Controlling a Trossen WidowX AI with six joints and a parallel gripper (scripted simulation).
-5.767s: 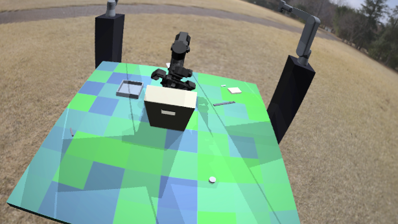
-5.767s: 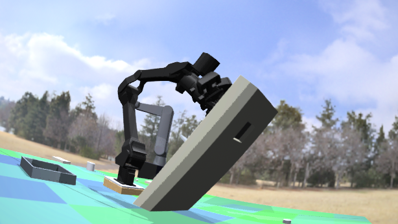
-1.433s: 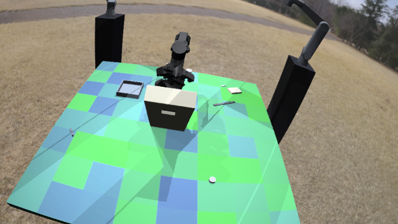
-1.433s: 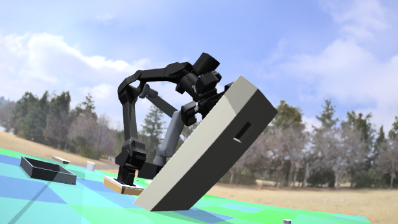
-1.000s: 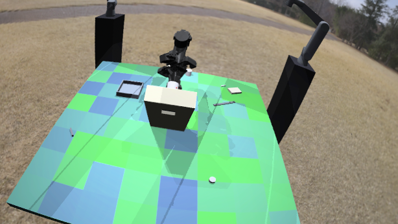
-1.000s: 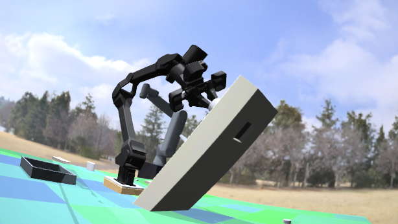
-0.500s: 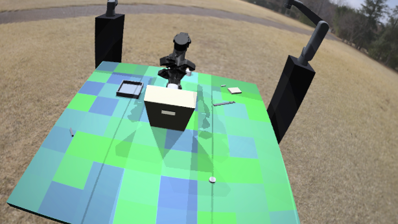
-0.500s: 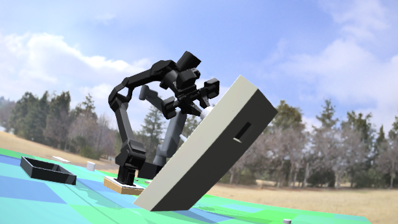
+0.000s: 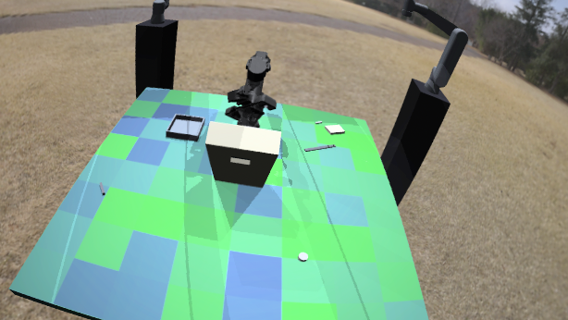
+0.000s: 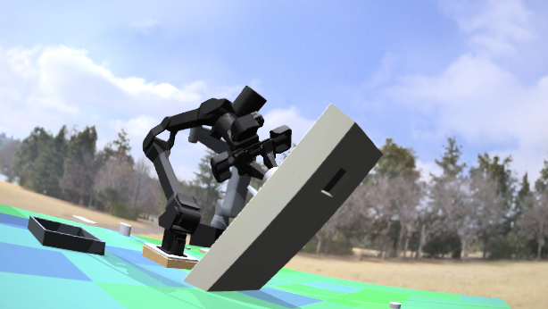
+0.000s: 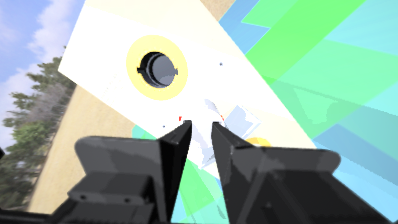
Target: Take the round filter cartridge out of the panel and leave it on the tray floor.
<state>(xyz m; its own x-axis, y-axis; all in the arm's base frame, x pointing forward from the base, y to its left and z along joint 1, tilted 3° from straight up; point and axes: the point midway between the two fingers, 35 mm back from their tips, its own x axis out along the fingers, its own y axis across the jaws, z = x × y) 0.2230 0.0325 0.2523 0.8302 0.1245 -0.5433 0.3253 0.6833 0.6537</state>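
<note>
Right now the filter cartridge is 10 mm ahead of my gripper tip and 10 mm below it. Also, from my gripper tip: tray 290 mm behind, 330 mm to the right, 240 mm below.
</note>
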